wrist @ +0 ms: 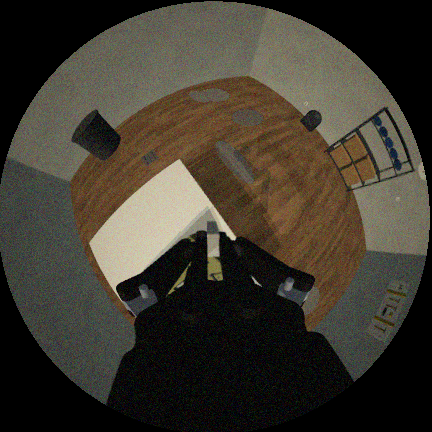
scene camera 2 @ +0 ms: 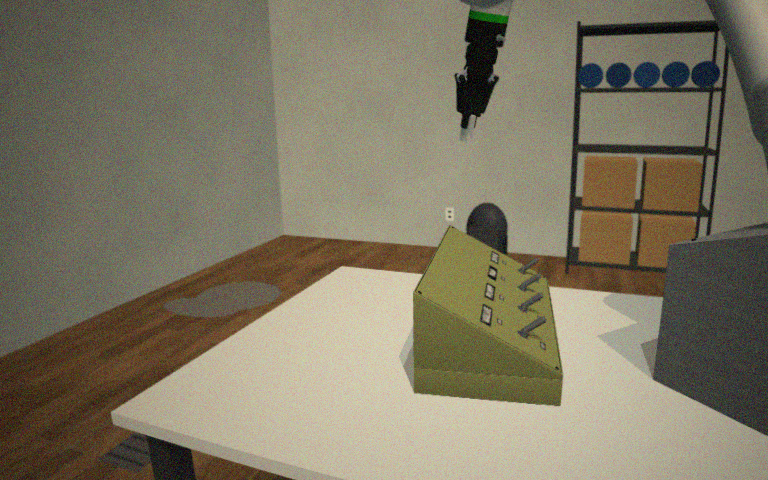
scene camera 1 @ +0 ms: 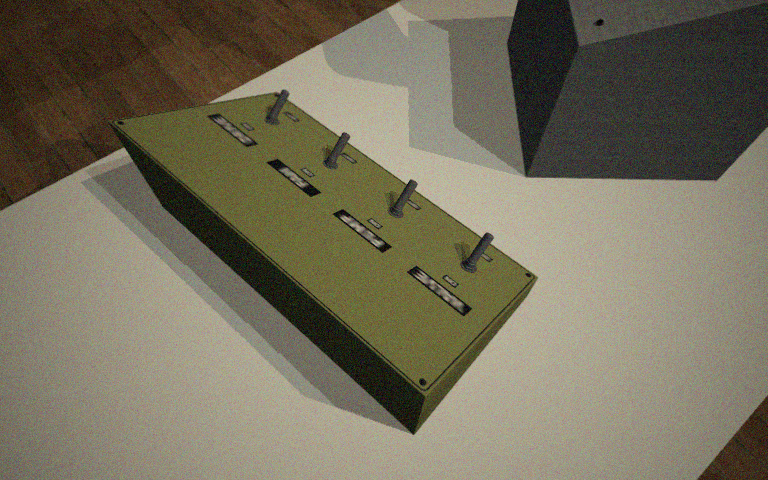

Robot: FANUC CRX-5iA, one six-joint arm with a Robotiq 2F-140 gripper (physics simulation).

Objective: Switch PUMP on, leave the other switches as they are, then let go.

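Frame: origin at the arm's base, x right, y ahead, z up, level; millimetres.
Seen in the pictures: gripper, fingertip midpoint: (wrist: 211, 229) (scene camera 2: 464, 141).
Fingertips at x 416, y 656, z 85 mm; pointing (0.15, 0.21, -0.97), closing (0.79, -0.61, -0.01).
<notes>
Pixels of each thing's top centre, then the offset from my fingertips to it. Level surfaces: height alone.
- white table, its level: dz -392 mm
- top-left lever, middle of its top: (scene camera 1: 276, 95) (scene camera 2: 530, 257) dx -125, dy -180, dz -260 mm
- bottom-right lever, middle of its top: (scene camera 1: 482, 242) (scene camera 2: 534, 315) dx -484, dy -211, dz -260 mm
An olive sloped switch box (scene camera 1: 243, 192) (scene camera 2: 481, 362) (wrist: 215, 262) stands on the white table (scene camera 1: 623, 339) (scene camera 2: 283, 367) (wrist: 145, 210). Its panel bears a row of grey toggle levers, among them the top-left lever (scene camera 1: 278, 106) and the bottom-right lever (scene camera 1: 478, 251). All levers lean alike, toward the panel's low edge, away from the name plates. The name plates are too blurred to read, so I cannot tell which switch is PUMP. My gripper (scene camera 2: 467, 133) (wrist: 211, 229) is shut and empty, high above the box and touching nothing. It does not show in scene camera 1.
A dark grey block (scene camera 1: 651, 113) (scene camera 2: 713, 316) stands on the table facing the panel's low edge. Part of the arm shows at the top right of scene camera 2. A shelf rack (scene camera 2: 573, 141) and a dark rounded bin (scene camera 2: 487, 226) (wrist: 311, 120) stand behind the table.
</notes>
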